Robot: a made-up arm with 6 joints.
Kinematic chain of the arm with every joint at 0, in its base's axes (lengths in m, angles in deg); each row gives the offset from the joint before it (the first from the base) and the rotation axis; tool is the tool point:
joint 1: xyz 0 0 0.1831 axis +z
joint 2: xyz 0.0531 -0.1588 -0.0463 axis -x
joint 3: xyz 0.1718 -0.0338 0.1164 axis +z
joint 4: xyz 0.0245 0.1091 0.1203 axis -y
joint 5: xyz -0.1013 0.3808 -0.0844 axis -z
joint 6: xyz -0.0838 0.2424 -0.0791 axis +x
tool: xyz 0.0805 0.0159 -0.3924
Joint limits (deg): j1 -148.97..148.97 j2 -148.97..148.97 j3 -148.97..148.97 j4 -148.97..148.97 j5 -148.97..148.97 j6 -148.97..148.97
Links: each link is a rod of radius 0.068 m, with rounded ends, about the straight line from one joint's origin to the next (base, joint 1, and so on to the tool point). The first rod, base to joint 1, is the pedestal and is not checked.
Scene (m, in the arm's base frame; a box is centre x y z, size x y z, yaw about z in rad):
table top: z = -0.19
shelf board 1: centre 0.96 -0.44 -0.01 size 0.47 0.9 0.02 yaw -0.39
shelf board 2: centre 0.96 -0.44 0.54 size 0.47 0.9 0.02 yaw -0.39
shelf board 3: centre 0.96 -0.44 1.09 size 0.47 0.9 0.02 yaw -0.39
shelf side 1: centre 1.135 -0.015 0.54 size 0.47 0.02 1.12 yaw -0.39
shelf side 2: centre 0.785 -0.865 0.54 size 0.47 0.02 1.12 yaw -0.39
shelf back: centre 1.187 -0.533 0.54 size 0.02 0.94 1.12 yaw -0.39
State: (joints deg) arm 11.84 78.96 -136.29 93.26 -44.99 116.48
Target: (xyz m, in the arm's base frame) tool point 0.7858 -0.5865 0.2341
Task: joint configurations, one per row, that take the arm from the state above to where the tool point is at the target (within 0.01 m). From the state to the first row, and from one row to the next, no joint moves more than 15 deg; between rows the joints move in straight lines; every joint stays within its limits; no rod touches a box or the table.
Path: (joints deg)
1: -0.77 86.47 -138.40 102.54 -49.48 121.27
2: -13.38 93.99 -140.52 111.83 -53.96 126.05
3: -25.99 101.50 -142.63 121.12 -58.45 130.84
4: -38.61 109.02 -144.74 130.40 -62.93 135.62
5: -51.22 116.53 -146.86 139.68 -67.42 140.41
6: -63.83 124.05 -148.97 148.97 -71.90 145.19
7: -49.08 114.27 -145.33 138.45 -80.72 141.86
8: -34.32 104.50 -141.69 127.92 -89.55 138.52
9: -19.57 94.72 -138.05 117.40 -98.37 135.18
10: -4.81 84.95 -134.41 106.87 -107.19 131.84
11: 9.94 75.17 -130.77 96.35 -116.02 128.50
12: 8.17 71.97 -129.18 93.11 -104.64 127.60
13: 6.40 68.77 -127.58 89.87 -93.25 126.70
14: 4.62 65.58 -125.99 86.63 -81.87 125.80

